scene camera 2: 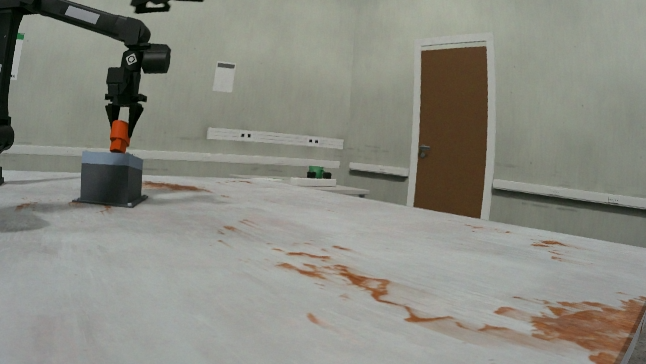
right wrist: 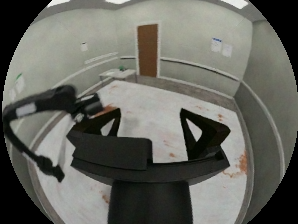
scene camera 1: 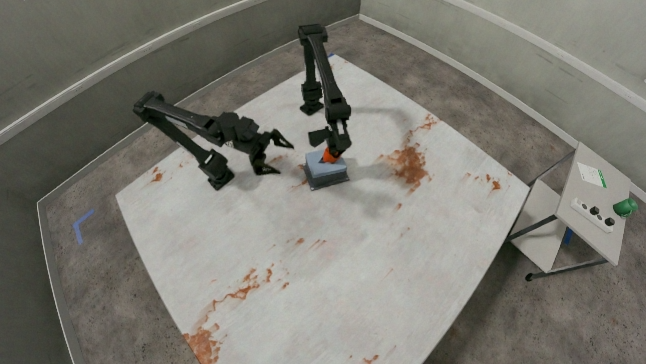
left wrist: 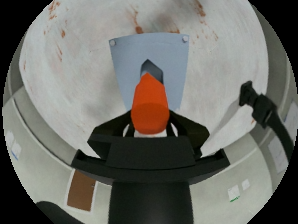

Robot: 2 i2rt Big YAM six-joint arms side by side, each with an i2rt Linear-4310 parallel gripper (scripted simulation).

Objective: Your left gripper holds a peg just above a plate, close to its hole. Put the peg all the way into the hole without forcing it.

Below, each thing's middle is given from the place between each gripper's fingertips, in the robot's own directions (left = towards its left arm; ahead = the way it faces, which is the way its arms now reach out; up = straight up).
My left hand is 10 mm past the orange peg (left wrist: 150,113), 10 mm to the left of it and 20 mm above it. From my left hand the other things lie so: blue-grey plate (scene camera 2: 127,159) (20 mm behind, 30 mm to the right, 70 mm below).
I see the orange peg 270 mm below my right hand (scene camera 1: 287,158), 250 mm to the left of it and 20 mm behind it. Also, from my right hand: blue-grey plate 320 mm below, 230 mm to the left, 40 mm behind.
